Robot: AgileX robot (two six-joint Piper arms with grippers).
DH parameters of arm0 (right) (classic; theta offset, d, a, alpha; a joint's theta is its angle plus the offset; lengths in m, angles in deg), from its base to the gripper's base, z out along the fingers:
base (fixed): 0 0 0 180
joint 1: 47.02 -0.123 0 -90
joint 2: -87.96 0 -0.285 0
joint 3: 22.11 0 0.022 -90
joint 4: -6.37 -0.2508 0 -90
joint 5: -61.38 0 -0.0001 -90
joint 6: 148.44 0.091 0 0
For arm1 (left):
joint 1: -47.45 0.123 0 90
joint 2: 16.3 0 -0.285 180
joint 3: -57.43 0 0.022 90
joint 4: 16.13 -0.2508 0 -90
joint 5: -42.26 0 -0.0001 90
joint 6: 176.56 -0.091 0 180
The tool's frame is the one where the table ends.
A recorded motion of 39 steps. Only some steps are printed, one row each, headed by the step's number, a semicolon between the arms.
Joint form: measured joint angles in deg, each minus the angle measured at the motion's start. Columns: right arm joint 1, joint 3, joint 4, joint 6, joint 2, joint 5; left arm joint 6, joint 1, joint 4, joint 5, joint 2, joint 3.
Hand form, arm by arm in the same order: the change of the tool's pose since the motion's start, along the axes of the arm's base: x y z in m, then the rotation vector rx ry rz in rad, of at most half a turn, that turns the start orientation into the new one. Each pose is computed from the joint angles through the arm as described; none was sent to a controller.
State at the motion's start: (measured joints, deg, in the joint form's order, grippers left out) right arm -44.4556 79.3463 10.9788 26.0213 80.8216 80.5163; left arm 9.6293 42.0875 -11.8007 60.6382 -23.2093 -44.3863
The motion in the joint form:
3: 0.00 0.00 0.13 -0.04 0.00 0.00; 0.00 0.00 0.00 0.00 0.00 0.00
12: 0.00 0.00 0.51 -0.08 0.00 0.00; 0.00 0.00 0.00 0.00 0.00 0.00
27: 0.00 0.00 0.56 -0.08 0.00 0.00; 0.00 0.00 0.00 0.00 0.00 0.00
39: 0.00 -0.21 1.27 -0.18 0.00 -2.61; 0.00 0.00 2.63 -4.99 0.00 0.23
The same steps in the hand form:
3: 0.0000 -0.0001 0.0000 -0.0029 0.0002 0.0000; 0.0000 0.0000 0.0000 0.0000 0.0000 0.0000
12: 0.0000 -0.0003 0.0000 -0.0102 0.0005 -0.0003; 0.0000 0.0000 0.0000 0.0000 0.0000 0.0000
27: 0.0000 -0.0003 0.0000 -0.0111 0.0005 -0.0004; 0.0000 0.0000 0.0000 0.0000 0.0000 0.0000
39: 0.0010 -0.0003 0.0028 -0.0273 -0.0404 0.0033; 0.0016 -0.0005 0.0065 -0.0539 -0.0780 0.0047

